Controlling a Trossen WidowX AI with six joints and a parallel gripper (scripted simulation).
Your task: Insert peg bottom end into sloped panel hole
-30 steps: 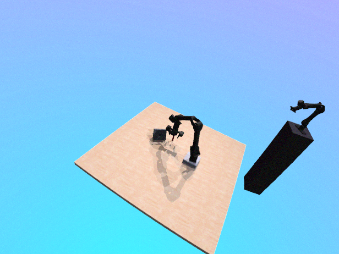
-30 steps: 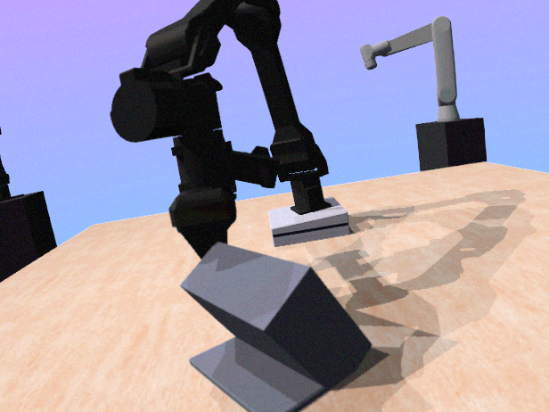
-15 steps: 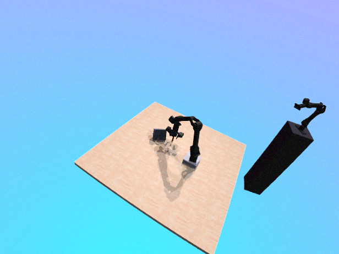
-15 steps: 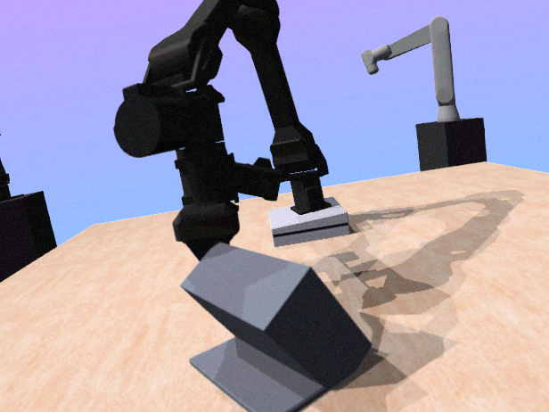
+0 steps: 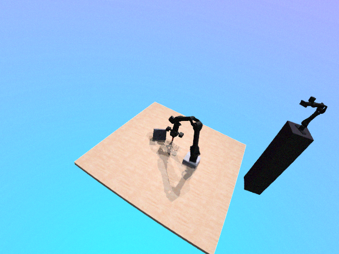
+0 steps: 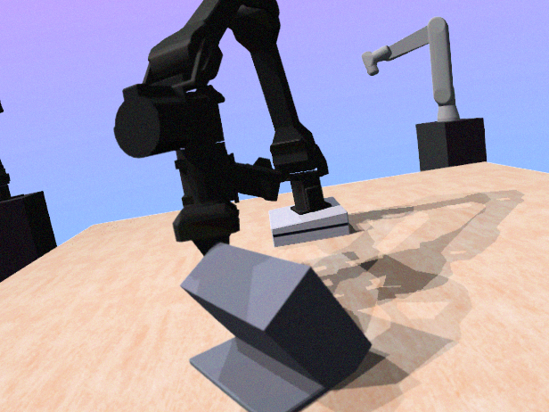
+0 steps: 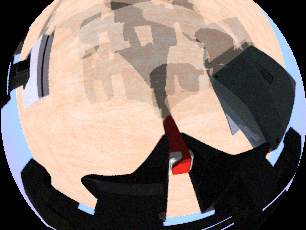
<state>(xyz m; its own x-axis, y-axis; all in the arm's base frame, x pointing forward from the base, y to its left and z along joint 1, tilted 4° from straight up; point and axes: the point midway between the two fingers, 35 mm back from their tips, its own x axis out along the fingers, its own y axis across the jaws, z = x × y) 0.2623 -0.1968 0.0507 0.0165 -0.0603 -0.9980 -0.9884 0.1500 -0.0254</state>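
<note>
Now: gripper tip 140 mm short of the grey sloped panel, 30 mm to the right of it and 10 mm below it. Round my gripper tip: red peg (20 mm above).
</note>
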